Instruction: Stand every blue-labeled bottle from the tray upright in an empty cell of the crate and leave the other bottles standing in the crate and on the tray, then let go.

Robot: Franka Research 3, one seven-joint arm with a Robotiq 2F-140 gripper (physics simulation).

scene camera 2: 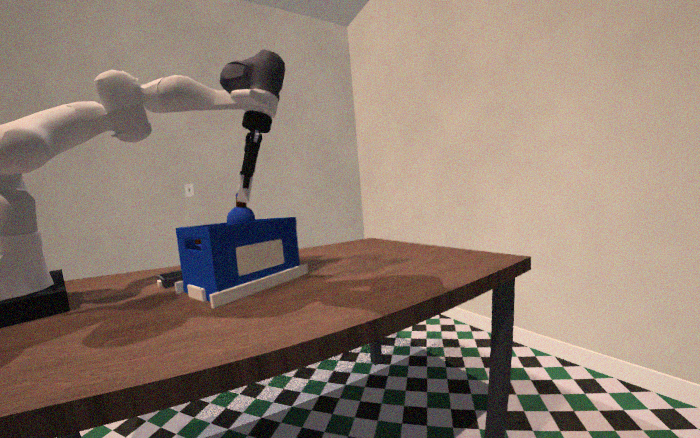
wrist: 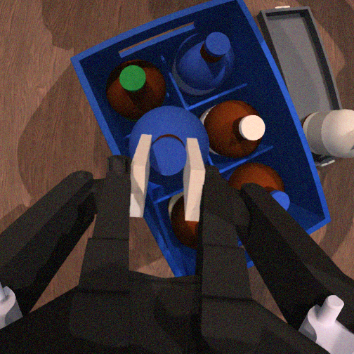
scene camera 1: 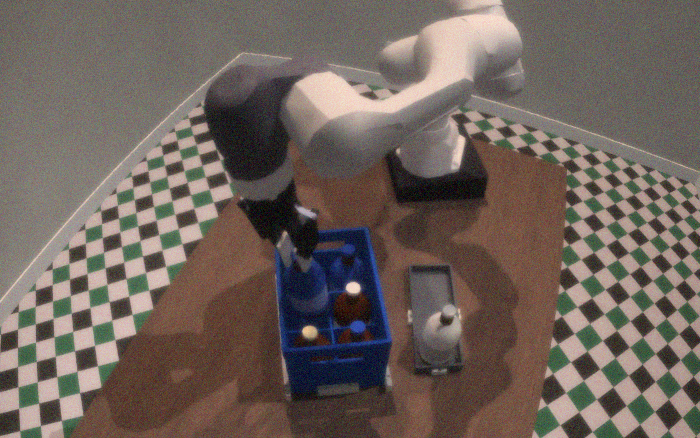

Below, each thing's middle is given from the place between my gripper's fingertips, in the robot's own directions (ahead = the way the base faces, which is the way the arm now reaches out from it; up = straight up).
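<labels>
The green-capped bottle [wrist: 135,86] is 14 cm below my hand, and it is also 7 cm behind it and 4 cm to the right of it. Counting from my hand again, I find the cream-capped bottle [wrist: 186,231] 8 cm ahead, 7 cm to the left and 14 cm below. The white-capped bottle [scene camera 1: 352,305] is 14 cm below my hand as well, 4 cm behind it and 8 cm to the left of it. As for the white bottle [scene camera 1: 442,331], it is 26 cm to the left of my hand, 8 cm behind it and 15 cm below it.
</labels>
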